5 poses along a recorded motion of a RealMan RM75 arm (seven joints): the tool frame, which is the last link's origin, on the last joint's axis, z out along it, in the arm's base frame.
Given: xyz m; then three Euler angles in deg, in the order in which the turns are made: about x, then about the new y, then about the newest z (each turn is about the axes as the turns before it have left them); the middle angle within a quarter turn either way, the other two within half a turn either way.
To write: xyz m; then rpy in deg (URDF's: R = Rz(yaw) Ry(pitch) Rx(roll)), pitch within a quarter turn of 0, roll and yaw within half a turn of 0. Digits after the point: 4 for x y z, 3 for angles.
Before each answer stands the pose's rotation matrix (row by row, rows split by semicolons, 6 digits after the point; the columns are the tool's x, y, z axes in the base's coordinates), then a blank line. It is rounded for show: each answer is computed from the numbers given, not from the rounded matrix.
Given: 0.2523, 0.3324, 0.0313, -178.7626, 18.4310, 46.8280
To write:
0.649095 -0.691894 0.316162; -0.733804 -0.679052 0.020487; 0.200516 -0.245300 -0.948484

0.2523, 0.3324, 0.0313, -165.500, -11.567, -48.505
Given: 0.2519, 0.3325, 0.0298, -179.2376, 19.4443, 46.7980
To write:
0.645528 -0.687370 0.332890; -0.731912 -0.681283 0.012547; 0.218168 -0.251746 -0.942882

0.2519, 0.3325, 0.0298, -165.051, -12.601, -48.589
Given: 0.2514, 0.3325, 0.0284, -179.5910, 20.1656, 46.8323
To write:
0.642199 -0.684645 0.344735; -0.731019 -0.682324 0.006701; 0.230633 -0.256311 -0.938676

0.2514, 0.3325, 0.0284, -164.727, -13.334, -48.701
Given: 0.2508, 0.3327, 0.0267, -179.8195, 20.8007, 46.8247
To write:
0.639635 -0.681731 0.355118; -0.730026 -0.683414 0.002945; 0.240685 -0.261129 -0.934817

0.2508, 0.3327, 0.0267, -164.393, -13.927, -48.776
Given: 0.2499, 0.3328, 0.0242, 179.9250, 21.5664, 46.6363
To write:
0.638558 -0.676113 0.367579; -0.726679 -0.686976 -0.001217; 0.253341 -0.266335 -0.929991

0.2499, 0.3328, 0.0242, -164.019, -14.675, -48.693
